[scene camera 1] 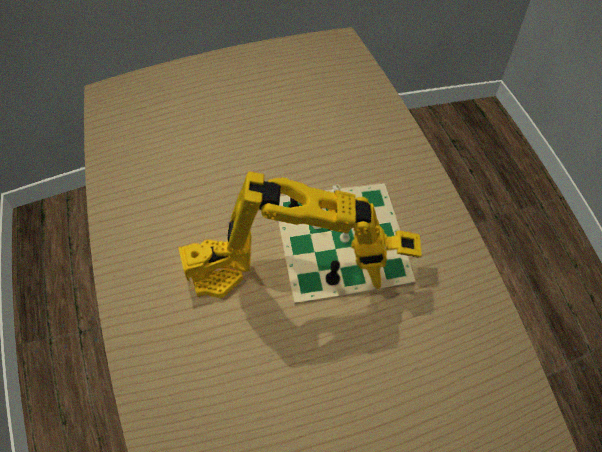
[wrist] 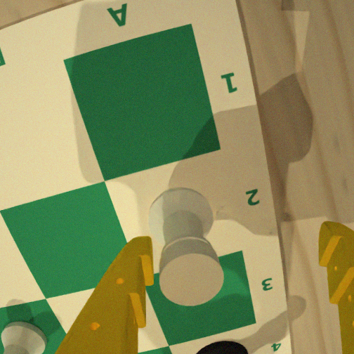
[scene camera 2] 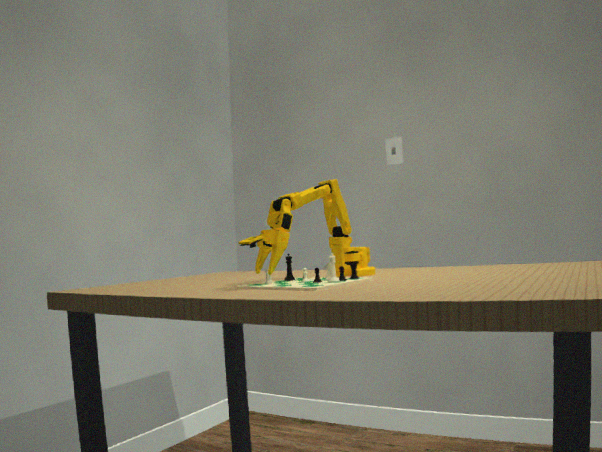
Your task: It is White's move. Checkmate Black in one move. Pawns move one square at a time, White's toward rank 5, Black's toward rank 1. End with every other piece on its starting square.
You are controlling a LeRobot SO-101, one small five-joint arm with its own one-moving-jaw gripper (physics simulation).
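Where they show: end effector, tool point: (scene camera 1: 377,261) (scene camera 2: 269,272); arm's base, origin of the base link: (scene camera 1: 224,267).
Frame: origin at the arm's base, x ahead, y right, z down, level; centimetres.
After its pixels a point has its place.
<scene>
A white flat-topped piece (wrist: 191,280) (scene camera 2: 268,279) @(y 8.6, x 25.2, z -1.5 cm) stands upright on A2 of the green and white board (scene camera 1: 298,299) @(y 9.8, x 10.5, z -0.6 cm) (wrist: 252,145). It is hidden behind my arm in scene camera 1. My gripper (wrist: 236,235) (scene camera 2: 264,272) @(y 8.1, x 25.2, z -3.1 cm) (scene camera 1: 376,283) is open and empty, low over that piece. In the wrist view the left jaw is close beside the piece and the right jaw is well apart, past the board edge. A tall black king (scene camera 2: 289,268) @(y 7.5, x 17.7, z -3.4 cm), a tall white piece (scene camera 2: 331,268) @(y -6.6, x 23.4, z -3.6 cm), a white pawn (scene camera 2: 305,274) @(y 0.5, x 22.3, z -2.3 cm) and a black pawn (scene camera 2: 317,275) @(y -2.8, x 22.9, z -2.1 cm) stand on the board.
A black piece (scene camera 1: 332,276) @(y 8.3, x 16.9, z -2.7 cm) (wrist: 222,348) stands near the A4 square. A white piece (scene camera 1: 345,237) @(y 1.2, x 22.0, z -1.7 cm) stands near the board's middle. A black flat-topped piece (scene camera 2: 353,270) @(y -8.2, x 15.8, z -2.5 cm) and another black pawn (scene camera 2: 342,274) @(y -7.4, x 19.8, z -1.9 cm) stand near the arm's base. My arm hides part of the board in scene camera 1.
</scene>
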